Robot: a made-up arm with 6 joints.
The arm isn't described. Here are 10 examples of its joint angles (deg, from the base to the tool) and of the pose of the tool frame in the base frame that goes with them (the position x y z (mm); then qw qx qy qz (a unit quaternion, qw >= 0)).
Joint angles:
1: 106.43 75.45 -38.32 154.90 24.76 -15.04
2: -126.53 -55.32 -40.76 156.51 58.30 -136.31
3: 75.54 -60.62 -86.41 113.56 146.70 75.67
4: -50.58 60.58 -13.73 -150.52 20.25 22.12
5: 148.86 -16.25 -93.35 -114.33 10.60 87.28
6: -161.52 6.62 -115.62 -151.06 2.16 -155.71
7: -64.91 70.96 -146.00 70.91 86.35 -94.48
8: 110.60 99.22 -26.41 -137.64 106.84 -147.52
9: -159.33 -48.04 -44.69 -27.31 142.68 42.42
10: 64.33 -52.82 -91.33 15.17 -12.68 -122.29
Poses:
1: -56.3 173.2 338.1 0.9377 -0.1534 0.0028 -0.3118
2: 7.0 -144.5 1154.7 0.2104 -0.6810 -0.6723 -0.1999
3: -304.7 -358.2 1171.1 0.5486 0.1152 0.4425 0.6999
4: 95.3 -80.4 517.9 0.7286 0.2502 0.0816 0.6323
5: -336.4 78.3 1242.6 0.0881 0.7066 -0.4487 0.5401
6: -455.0 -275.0 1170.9 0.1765 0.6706 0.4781 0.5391
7: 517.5 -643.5 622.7 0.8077 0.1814 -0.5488 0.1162
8: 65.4 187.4 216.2 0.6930 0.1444 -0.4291 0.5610
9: 99.3 74.2 868.8 0.2740 -0.2403 -0.3928 0.8443
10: -71.2 -267.9 1412.9 0.0427 -0.3652 -0.9078 0.2019
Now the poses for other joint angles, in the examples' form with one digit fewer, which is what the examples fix.
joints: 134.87 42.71 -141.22 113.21 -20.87 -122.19
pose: -374 565 956 0.336 0.573 -0.414 0.623
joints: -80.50 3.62 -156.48 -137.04 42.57 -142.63
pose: 67 -250 1544 0.244 0.059 0.968 0.001
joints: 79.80 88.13 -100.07 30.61 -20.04 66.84
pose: 177 674 316 0.951 0.249 -0.094 -0.157
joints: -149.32 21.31 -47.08 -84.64 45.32 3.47
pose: -381 -214 675 0.704 0.005 0.411 -0.579
